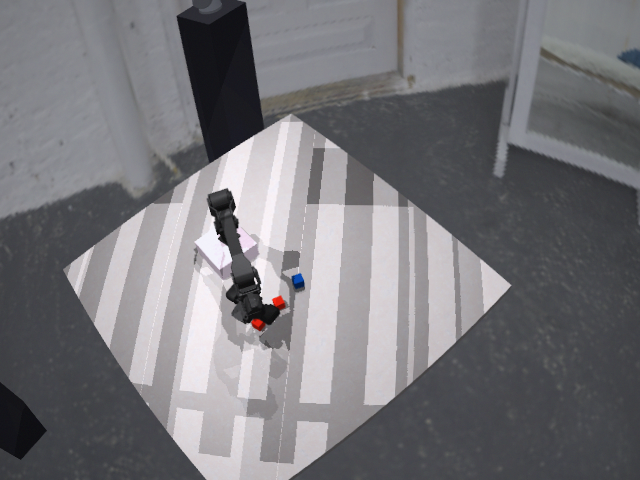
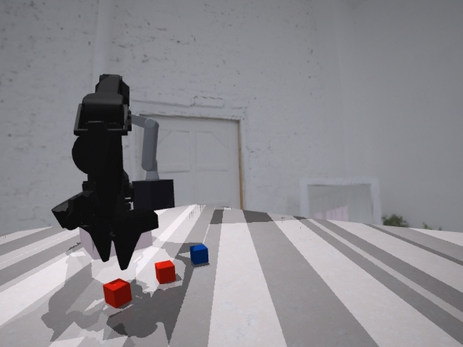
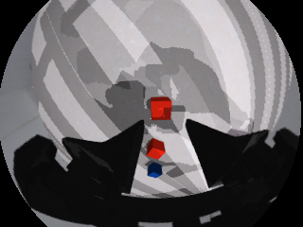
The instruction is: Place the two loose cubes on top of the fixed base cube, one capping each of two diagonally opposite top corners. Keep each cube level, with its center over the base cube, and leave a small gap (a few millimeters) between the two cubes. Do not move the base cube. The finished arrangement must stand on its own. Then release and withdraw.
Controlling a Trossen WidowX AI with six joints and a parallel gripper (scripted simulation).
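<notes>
The blue base cube lies 210 mm to the left of my gripper tip and 50 mm below it.
</notes>
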